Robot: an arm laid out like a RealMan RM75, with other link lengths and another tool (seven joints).
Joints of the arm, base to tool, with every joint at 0 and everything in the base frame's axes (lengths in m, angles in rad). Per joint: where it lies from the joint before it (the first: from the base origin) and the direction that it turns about. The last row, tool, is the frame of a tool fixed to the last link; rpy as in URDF.
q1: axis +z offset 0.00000 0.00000 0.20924
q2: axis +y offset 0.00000 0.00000 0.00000
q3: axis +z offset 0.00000 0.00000 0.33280
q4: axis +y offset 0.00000 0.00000 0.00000
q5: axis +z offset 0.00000 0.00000 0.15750
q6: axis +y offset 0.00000 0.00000 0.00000
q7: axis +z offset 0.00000 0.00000 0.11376
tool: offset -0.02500 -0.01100 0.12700 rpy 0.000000 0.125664 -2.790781
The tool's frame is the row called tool.
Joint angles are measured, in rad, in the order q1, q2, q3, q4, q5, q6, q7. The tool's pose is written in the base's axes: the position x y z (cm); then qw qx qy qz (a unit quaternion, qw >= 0). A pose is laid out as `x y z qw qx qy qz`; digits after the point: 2 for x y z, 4 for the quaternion.
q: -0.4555 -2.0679 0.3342 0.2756 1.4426 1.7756 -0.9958
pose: -23.83 38.81 -3.45 0.4517 -0.0736 0.7756 0.4348
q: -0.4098 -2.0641 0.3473 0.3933 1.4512 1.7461 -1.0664
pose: -25.86 38.32 -2.54 0.4180 -0.0768 0.7881 0.4452
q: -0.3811 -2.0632 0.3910 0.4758 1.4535 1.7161 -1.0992
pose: -26.89 37.95 -2.56 0.3878 -0.0721 0.8039 0.4451
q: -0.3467 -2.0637 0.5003 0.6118 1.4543 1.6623 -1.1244
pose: -27.52 37.53 -3.23 0.3350 -0.0439 0.8344 0.4354
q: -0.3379 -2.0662 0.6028 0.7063 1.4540 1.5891 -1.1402
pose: -27.48 37.98 -4.19 0.2939 -0.0220 0.8559 0.4249
